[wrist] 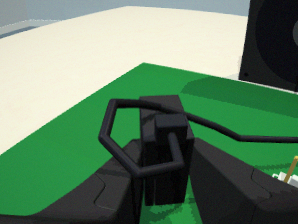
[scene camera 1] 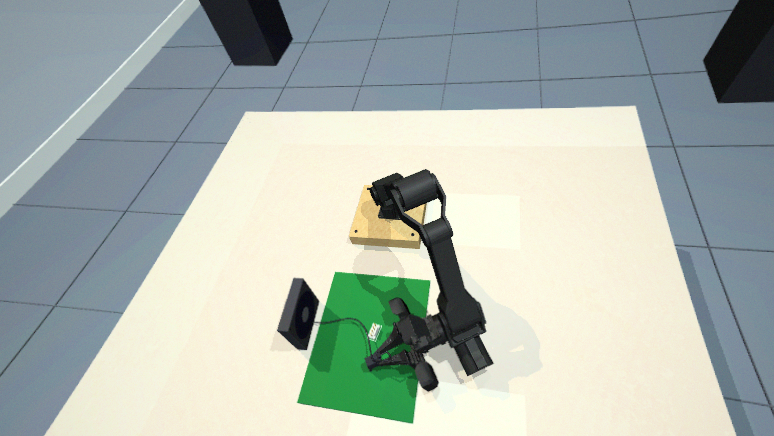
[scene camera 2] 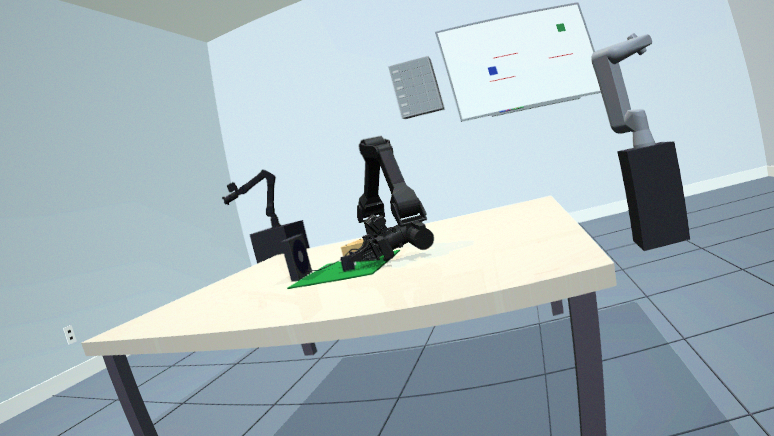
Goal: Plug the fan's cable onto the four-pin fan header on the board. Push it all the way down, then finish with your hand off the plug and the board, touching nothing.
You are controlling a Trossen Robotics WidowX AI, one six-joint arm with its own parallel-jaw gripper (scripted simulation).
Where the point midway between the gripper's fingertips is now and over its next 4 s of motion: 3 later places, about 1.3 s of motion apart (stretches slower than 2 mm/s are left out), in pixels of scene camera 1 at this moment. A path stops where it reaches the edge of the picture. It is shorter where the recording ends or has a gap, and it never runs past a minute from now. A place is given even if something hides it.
My gripper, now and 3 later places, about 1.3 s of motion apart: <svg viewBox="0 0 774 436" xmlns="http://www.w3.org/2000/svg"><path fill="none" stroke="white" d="M376 359L408 338L397 322L401 329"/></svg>
